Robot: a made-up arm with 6 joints.
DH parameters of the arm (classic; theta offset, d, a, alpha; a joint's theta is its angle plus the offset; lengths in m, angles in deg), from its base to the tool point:
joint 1: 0 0.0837 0 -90
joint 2: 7.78 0 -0.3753 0
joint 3: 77.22 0 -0.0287 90
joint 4: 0 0.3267 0 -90
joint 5: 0 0 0.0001 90
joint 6: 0 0.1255 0 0
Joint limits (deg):
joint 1: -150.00..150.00
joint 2: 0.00..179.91
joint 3: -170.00..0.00
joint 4: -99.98..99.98
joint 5: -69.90..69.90
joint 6: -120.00..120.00
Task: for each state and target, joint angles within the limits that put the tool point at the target. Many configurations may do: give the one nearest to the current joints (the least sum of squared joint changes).
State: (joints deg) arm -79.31 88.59 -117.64 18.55 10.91 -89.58
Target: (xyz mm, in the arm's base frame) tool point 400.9 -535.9 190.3
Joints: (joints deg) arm -54.19 125.02 -98.42 19.30 16.20 -89.58
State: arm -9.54 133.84 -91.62 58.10 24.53 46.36
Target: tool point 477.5 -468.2 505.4
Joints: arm -45.81 121.30 -130.65 59.19 8.48 46.36
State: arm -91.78 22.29 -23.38 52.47 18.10 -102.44
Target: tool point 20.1 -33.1 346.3
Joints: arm -92.80 1.81 -21.86 50.79 12.84 -102.44
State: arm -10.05 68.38 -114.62 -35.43 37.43 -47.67
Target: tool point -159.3 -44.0 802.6
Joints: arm -3.02 45.43 -125.67 -40.24 40.15 -47.67
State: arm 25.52 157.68 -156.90 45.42 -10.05 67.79
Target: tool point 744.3 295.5 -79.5
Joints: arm 22.59 173.51 -143.29 45.92 -8.35 67.79
